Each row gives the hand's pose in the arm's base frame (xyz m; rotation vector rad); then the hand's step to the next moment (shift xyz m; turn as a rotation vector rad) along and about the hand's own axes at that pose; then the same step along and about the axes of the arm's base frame.
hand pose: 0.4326 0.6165 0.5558 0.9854 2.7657 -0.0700
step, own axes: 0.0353 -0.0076 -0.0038 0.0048 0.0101 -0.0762
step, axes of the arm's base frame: -0.0322 0.0164 -0.0038 -0.0106 0.0194 0.0738
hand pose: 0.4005 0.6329 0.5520 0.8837 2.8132 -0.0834
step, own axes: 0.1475 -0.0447 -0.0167 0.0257 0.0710 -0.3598
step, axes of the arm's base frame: -0.1469 0.0479 -0.0131 -0.0394 0.1124 0.3478
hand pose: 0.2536 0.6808 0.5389 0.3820 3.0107 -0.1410
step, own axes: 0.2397 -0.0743 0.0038 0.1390 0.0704 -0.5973
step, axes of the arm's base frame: -0.2493 -0.0136 -0.0252 -0.1702 0.1643 0.5701
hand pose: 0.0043 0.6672 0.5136 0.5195 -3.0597 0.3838
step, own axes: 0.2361 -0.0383 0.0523 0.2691 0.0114 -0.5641
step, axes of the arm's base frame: -0.2091 -0.1240 -0.0286 -0.2730 0.0603 0.5591
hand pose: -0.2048 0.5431 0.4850 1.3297 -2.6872 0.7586
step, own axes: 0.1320 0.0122 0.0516 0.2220 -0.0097 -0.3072
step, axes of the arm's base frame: -0.0836 -0.1138 -0.0168 -0.1841 -0.0307 0.3300
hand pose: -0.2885 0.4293 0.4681 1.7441 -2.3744 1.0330
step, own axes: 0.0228 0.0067 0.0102 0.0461 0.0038 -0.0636
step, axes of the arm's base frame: -0.0107 -0.0234 -0.0025 -0.0431 -0.0056 0.0655
